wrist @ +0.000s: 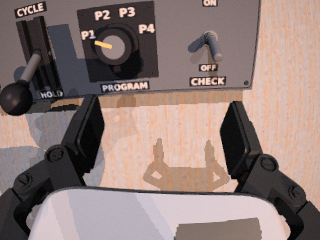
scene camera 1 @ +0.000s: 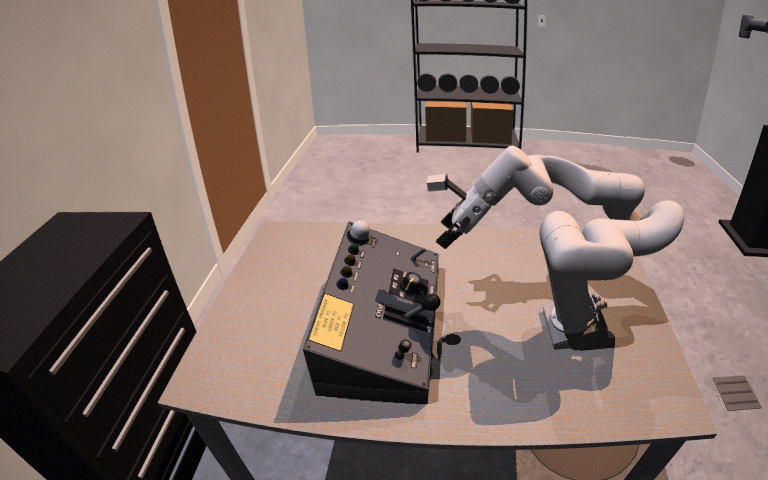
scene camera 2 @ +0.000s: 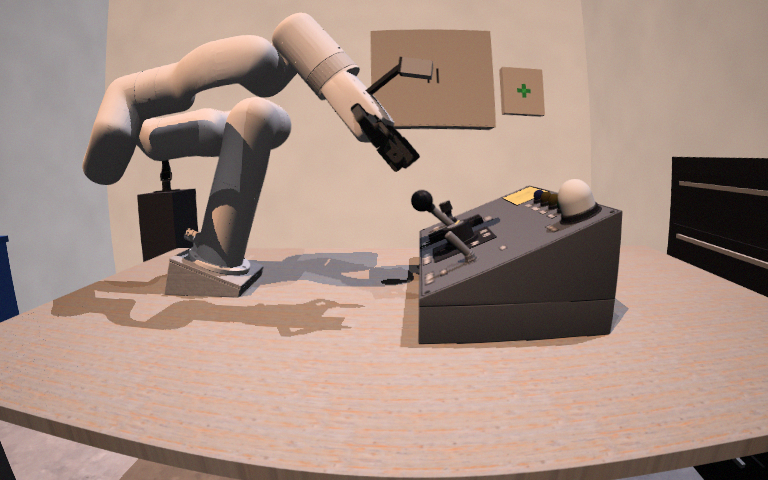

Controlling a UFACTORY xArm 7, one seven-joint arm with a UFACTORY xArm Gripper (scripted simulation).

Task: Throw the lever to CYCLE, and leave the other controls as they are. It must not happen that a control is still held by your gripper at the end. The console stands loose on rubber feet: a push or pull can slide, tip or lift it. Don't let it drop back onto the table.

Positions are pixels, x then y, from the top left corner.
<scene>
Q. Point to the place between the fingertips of my gripper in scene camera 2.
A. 409, 164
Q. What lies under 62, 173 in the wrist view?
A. My gripper.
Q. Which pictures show the dark grey console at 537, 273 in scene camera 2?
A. The wrist view, scene camera 1 and scene camera 2: all of them.
</scene>
